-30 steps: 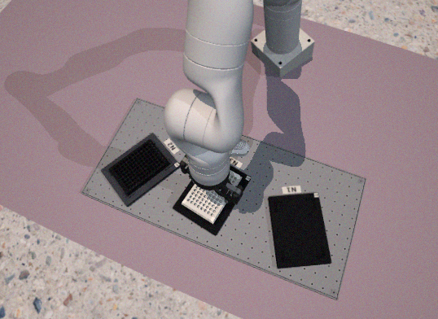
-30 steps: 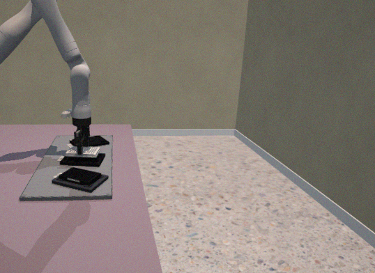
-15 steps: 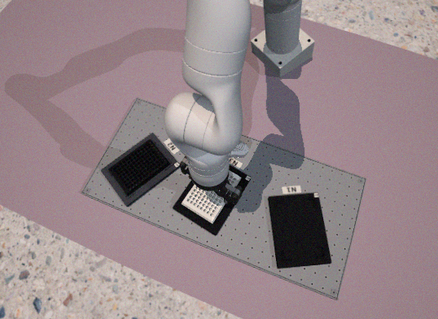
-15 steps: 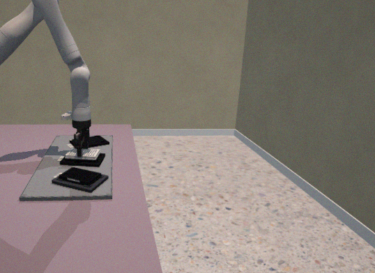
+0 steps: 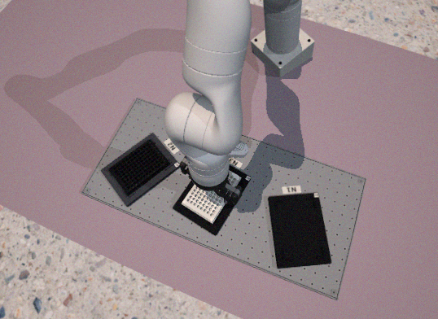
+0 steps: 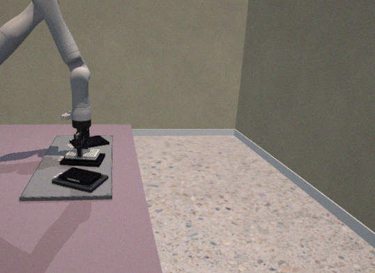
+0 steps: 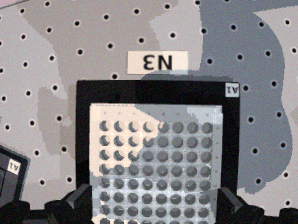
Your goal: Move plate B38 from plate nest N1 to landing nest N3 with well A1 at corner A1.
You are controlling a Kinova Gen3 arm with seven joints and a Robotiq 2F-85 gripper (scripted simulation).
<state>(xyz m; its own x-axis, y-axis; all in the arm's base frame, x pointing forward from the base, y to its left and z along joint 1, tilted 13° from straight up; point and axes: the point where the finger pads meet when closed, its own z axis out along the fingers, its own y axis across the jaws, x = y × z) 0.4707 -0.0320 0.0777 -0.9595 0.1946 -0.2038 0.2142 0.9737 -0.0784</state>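
Now: the landing nest N3 30 mm below my hand. From my hand the other things lie so: N3 label (90 mm behind, 20 mm to the left, 40 mm below); plate B38 (10 mm below); A1 corner mark (60 mm behind, 70 mm to the left, 30 mm below).
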